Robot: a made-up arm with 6 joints.
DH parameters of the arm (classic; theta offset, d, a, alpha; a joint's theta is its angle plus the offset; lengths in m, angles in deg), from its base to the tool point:
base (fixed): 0 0 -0.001 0
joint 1: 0 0.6 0.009 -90
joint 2: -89.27 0 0.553 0
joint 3: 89.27 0.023 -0.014 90
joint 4: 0 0.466 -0.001 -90
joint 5: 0 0.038 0.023 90
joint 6: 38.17 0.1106 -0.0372 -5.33
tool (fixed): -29.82 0.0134 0 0
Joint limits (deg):
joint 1: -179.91..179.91
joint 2: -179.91..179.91
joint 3: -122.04..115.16
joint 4: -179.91..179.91
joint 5: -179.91..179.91
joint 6: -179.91..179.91
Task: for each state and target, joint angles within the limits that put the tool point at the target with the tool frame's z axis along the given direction. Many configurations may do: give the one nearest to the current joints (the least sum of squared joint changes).
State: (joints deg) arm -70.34 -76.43 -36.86 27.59 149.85 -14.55
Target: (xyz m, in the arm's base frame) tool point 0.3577 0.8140 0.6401 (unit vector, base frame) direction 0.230 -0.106 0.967
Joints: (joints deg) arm -109.44 -69.99 -54.20 11.94 126.69 -12.78
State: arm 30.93 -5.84 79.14 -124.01 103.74 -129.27
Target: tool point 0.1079 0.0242 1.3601 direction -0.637 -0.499 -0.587
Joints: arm 25.89 -16.42 57.70 -131.34 159.87 -155.52
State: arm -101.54 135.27 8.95 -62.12 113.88 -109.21
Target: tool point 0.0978 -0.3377 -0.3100 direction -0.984 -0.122 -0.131
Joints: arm -62.61 140.40 29.00 -69.84 81.04 -115.74
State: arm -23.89 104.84 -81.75 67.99 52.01 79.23
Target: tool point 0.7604 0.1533 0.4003 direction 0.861 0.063 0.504
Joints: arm 7.30 151.85 -92.19 53.79 2.93 69.52
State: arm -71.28 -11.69 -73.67 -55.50 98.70 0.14
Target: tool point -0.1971 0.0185 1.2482 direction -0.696 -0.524 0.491
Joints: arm -28.85 31.57 -104.96 -68.59 65.51 17.14
